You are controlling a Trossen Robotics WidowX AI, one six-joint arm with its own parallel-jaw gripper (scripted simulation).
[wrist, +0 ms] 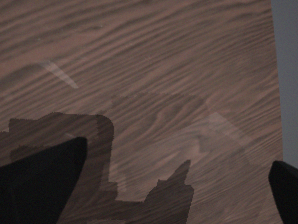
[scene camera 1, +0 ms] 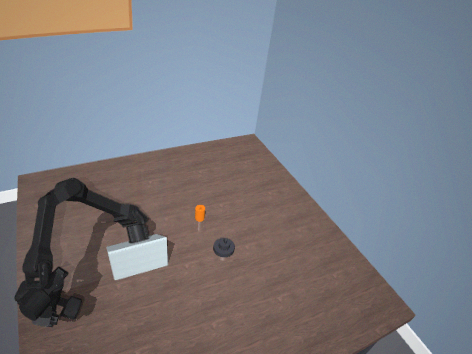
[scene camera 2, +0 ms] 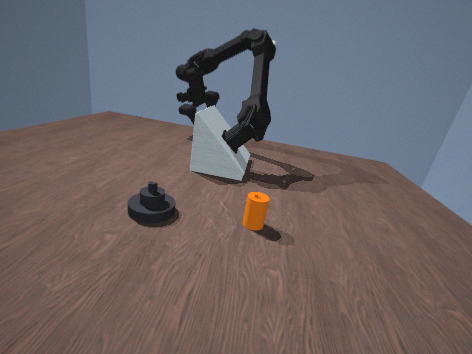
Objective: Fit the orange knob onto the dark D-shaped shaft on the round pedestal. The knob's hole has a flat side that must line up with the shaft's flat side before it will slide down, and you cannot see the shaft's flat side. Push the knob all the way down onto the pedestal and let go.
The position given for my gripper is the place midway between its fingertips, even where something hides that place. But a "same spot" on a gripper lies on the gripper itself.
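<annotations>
My gripper: visible in scene camera 2 [203, 122], scene camera 1 and the wrist view. Same spot on the gripper: [wrist: 45, 180] and [scene camera 1: 61, 313].
</annotations>
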